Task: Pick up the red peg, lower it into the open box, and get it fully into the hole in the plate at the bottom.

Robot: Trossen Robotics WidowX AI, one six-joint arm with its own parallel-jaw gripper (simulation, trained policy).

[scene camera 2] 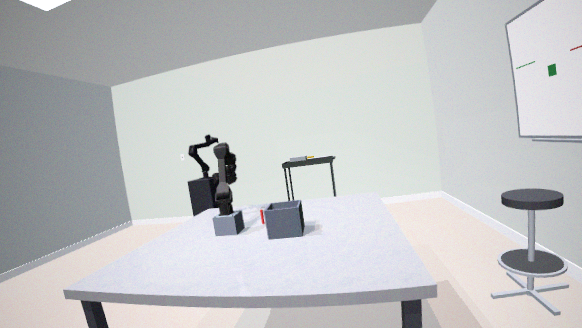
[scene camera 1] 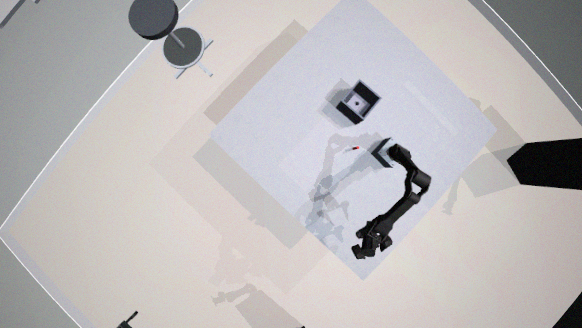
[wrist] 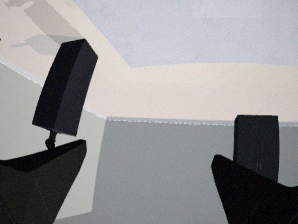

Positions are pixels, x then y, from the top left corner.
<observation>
dark box: scene camera 2 285, 219; scene camera 1 369, 95; not seen in the wrist view (out of frame)
</observation>
